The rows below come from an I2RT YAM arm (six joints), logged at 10 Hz.
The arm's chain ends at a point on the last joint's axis. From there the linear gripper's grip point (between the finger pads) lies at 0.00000 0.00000 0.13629 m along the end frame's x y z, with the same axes.
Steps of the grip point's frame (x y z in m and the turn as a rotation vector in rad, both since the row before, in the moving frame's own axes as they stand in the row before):
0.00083 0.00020 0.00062 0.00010 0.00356 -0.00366
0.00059 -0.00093 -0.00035 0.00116 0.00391 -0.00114
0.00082 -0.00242 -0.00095 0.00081 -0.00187 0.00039
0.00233 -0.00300 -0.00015 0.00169 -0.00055 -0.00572
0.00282 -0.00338 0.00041 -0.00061 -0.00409 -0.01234
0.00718 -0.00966 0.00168 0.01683 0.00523 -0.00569
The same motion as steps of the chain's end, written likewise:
0.00034 0.00021 0.00062 0.00010 0.00356 -0.00366
0.00006 -0.00077 -0.00035 0.00116 0.00391 -0.00114
0.00107 -0.00231 -0.00095 0.00081 -0.00187 0.00039
0.00241 -0.00277 -0.00015 0.00169 -0.00055 -0.00572
0.00338 -0.00347 0.00041 -0.00061 -0.00409 -0.01234
0.00647 -0.00736 0.00170 0.01683 0.00523 -0.00569

